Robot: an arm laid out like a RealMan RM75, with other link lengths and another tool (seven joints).
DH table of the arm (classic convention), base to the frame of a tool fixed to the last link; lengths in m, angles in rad. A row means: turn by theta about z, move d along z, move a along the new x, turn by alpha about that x. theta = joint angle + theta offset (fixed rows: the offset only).
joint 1: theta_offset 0, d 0.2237, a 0, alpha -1.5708
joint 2: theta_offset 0, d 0, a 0, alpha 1.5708
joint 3: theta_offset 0, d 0.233, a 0, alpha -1.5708
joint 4: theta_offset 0, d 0, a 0, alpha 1.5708
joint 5: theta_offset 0, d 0.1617, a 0, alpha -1.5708
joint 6: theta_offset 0, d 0, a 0, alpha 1.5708
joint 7: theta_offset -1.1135, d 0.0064, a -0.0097, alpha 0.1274
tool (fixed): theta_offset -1.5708, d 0.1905, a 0, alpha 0
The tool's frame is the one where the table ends.
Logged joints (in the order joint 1, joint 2, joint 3, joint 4, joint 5, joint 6, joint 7), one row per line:
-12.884 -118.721 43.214 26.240 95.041 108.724 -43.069
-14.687 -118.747 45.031 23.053 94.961 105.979 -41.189
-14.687 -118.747 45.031 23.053 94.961 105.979 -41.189
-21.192 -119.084 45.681 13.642 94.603 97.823 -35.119
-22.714 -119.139 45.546 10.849 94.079 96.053 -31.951
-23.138 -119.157 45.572 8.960 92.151 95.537 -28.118
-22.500 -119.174 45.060 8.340 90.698 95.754 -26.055
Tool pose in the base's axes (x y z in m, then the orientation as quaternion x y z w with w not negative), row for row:
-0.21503 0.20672 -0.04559 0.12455 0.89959 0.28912 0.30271
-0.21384 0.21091 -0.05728 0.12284 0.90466 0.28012 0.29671
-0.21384 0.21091 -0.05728 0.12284 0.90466 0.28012 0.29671
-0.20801 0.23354 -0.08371 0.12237 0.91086 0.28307 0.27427
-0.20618 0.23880 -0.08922 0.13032 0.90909 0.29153 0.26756
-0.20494 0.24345 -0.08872 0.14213 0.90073 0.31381 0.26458
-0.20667 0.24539 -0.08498 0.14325 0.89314 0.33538 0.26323
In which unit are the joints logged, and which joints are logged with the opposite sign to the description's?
The joints are logged in degrees. Opposite sign: none.
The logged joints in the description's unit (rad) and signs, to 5 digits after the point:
-0.22487 -2.07207 0.75423 0.45797 1.65878 1.89759 -0.75170
-0.25634 -2.07253 0.78594 0.40235 1.65738 1.84968 -0.71888
-0.25634 -2.07253 0.78594 0.40235 1.65738 1.84968 -0.71888
-0.36987 -2.07841 0.79728 0.23810 1.65113 1.70733 -0.61294
-0.39643 -2.07937 0.79493 0.18935 1.64199 1.67644 -0.55765
-0.40383 -2.07968 0.79538 0.15638 1.60834 1.66744 -0.49075
-0.39270 -2.07998 0.78645 0.14556 1.58298 1.67122 -0.45475

